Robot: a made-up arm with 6 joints.
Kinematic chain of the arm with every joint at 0, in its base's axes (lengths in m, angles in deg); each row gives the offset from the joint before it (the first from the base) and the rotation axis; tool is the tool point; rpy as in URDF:
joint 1: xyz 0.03 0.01 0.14 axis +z
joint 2: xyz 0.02 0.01 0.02 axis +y
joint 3: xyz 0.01 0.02 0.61 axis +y
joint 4: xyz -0.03 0 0.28 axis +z
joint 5: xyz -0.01 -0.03 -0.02 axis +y
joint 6: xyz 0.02 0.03 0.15 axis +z
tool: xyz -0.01 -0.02 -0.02 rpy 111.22 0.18 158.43
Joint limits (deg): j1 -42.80..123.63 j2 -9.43..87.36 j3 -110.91..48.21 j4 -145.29..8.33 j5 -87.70..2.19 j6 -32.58..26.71
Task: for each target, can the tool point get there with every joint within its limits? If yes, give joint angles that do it. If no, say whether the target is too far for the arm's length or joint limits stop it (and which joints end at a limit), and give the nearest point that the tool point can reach.
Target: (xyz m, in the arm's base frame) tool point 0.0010 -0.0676 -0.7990
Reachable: no: joint limits stop it (at a limit: joint 1, joint 2, joint 3, joint 4, joint 5, joint 6) | nearest point 0.6685 -0.4190 -0.0668 | short by 1.051 m
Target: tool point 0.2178 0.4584 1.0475
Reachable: yes | joints 64.79 23.78 15.90 -54.59 -5.06 18.16
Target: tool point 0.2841 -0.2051 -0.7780
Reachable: no: joint limits stop it (at a limit: joint 1, joint 2, joint 3, joint 4, joint 6) | nearest point 0.6845 -0.4378 -0.0857 | short by 0.833 m
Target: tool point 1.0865 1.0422 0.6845
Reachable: no: too far | nearest point 0.7217 0.6857 0.5009 | short by 0.542 m
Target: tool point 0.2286 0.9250 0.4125
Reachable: yes | joints 69.22 68.65 11.47 -124.63 -62.58 21.78
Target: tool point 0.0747 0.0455 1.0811
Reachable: yes | joints -21.33 17.86 -33.67 -38.48 -25.86 2.78
